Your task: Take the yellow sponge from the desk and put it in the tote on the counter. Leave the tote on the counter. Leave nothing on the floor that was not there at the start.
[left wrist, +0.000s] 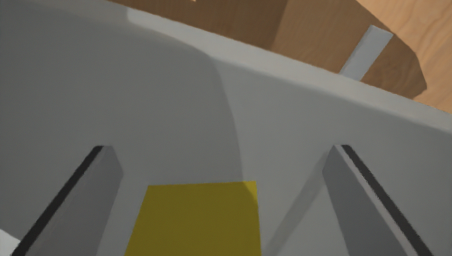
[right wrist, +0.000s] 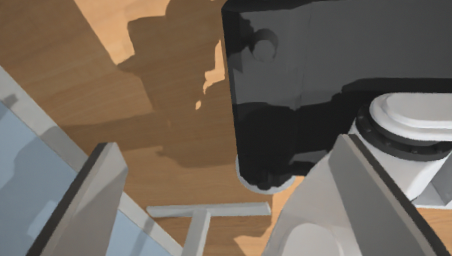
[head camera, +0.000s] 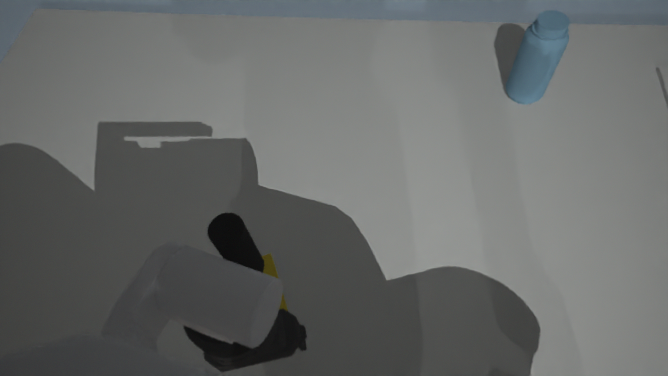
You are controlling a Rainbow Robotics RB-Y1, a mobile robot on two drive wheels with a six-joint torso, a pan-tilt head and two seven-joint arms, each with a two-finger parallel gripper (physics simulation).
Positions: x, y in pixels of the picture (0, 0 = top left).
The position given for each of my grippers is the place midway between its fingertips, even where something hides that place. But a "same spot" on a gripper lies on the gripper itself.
My left gripper shows in the left wrist view and in the head camera view; in the right wrist view it is out of frame. My right gripper shows in the right wrist view (228, 152); in the left wrist view it is out of frame, in the head camera view it is out of frame. A blue bottle shows in the head camera view (544, 42); in the left wrist view it is out of frame, in the right wrist view it is out of frame. One and the same spot on my left gripper: (head camera: 302, 347) is (left wrist: 40, 216).
